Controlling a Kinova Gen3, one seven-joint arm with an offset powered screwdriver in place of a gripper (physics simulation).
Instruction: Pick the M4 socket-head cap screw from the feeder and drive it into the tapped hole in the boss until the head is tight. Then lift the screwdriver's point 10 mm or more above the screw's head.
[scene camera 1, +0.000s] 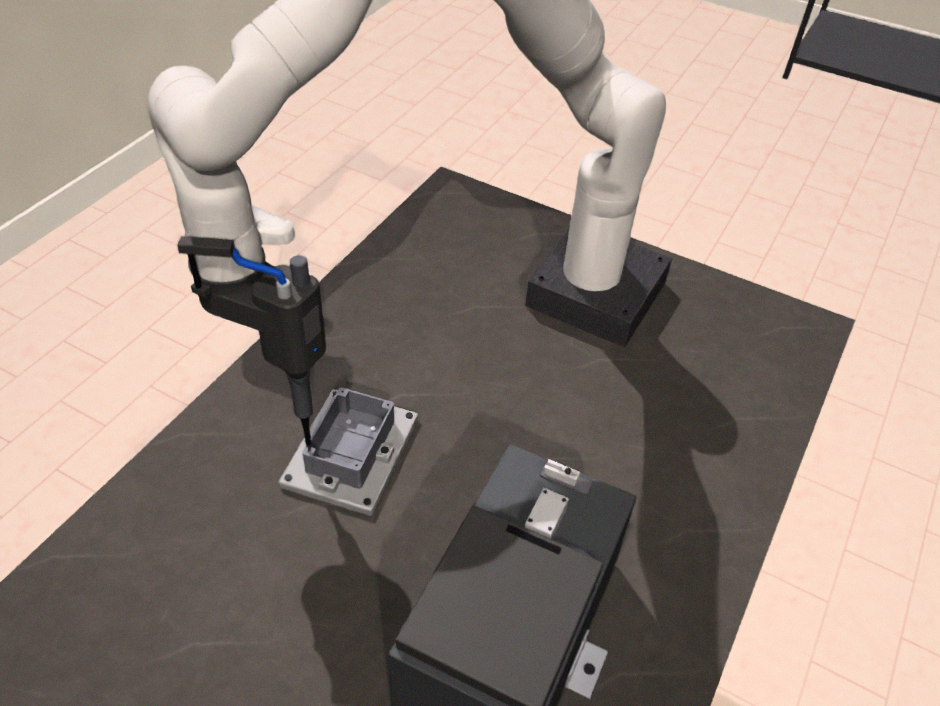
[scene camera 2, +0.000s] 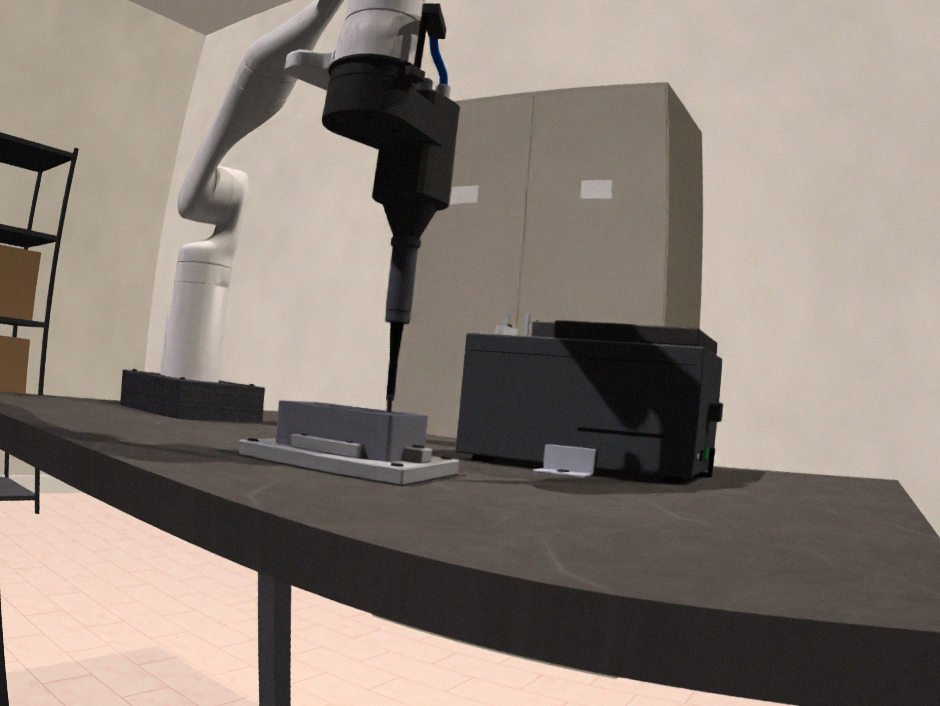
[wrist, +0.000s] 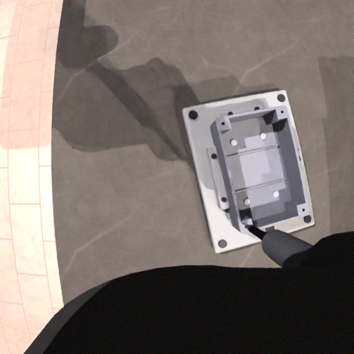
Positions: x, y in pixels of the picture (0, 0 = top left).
A light fixture plate (scene camera 2: 264, 449) is 0.67 m from the lens. A dark cover (scene camera 2: 668, 335): 0.80 m from the lens. The marked spots on the dark cover and the light fixture plate are 0.43 m apart.
